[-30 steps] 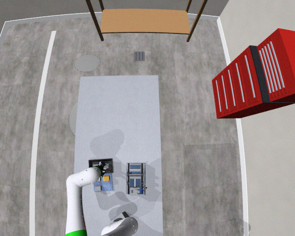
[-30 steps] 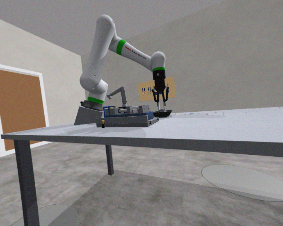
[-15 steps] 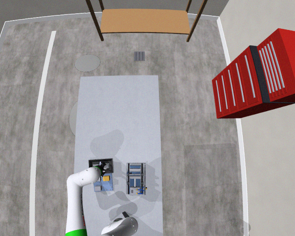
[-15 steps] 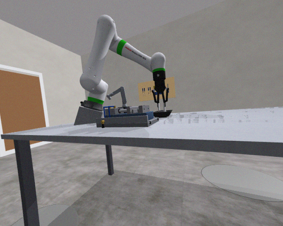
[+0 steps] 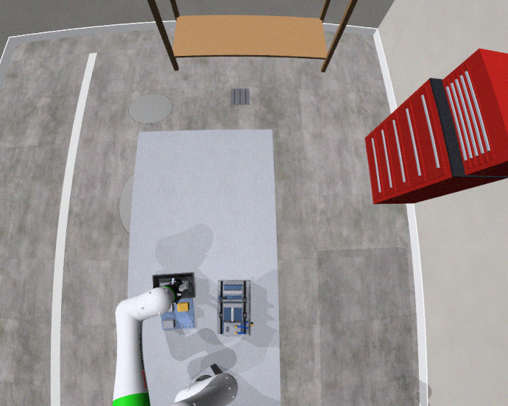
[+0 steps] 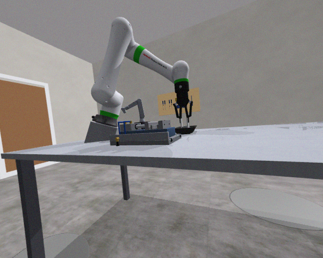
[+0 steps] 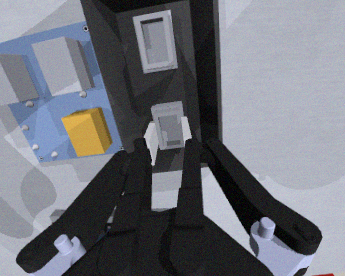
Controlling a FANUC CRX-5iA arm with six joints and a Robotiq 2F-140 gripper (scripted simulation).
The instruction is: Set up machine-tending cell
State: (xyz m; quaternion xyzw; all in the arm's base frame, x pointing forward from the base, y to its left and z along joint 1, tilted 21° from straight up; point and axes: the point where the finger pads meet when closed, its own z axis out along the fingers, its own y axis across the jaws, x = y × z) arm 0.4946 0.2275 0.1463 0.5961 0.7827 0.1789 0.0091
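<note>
Now: hand 17 cm past the blue infeed plate and 7 cm above it. The rest, counted from my hand: hose-end block: 15 cm behind, 32 cm to the right, 1 cm above; then black work stop rod: 24 cm to the right, 2 cm above; then brass blank: 12 cm behind, 3 cm to the right, 4 cm below.
</note>
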